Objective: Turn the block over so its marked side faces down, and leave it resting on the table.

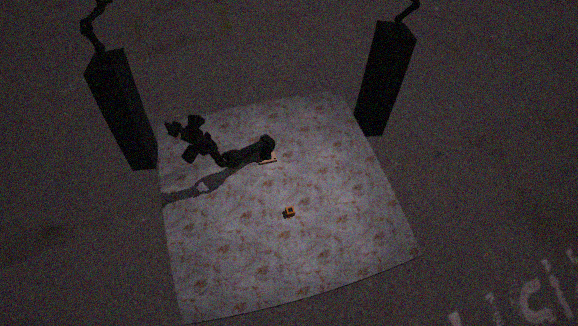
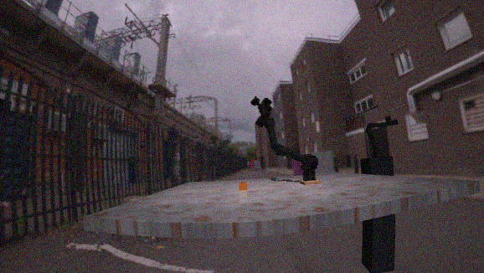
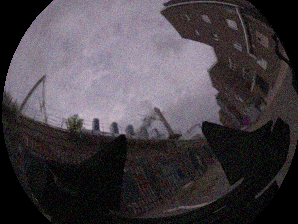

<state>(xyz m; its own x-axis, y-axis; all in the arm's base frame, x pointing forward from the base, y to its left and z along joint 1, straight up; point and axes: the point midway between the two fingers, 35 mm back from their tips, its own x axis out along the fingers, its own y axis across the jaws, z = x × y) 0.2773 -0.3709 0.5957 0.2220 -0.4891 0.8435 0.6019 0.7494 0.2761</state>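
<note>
My gripper tip is now 610 mm above the orange block, 480 mm to the right of it and 90 mm short of it.
</note>
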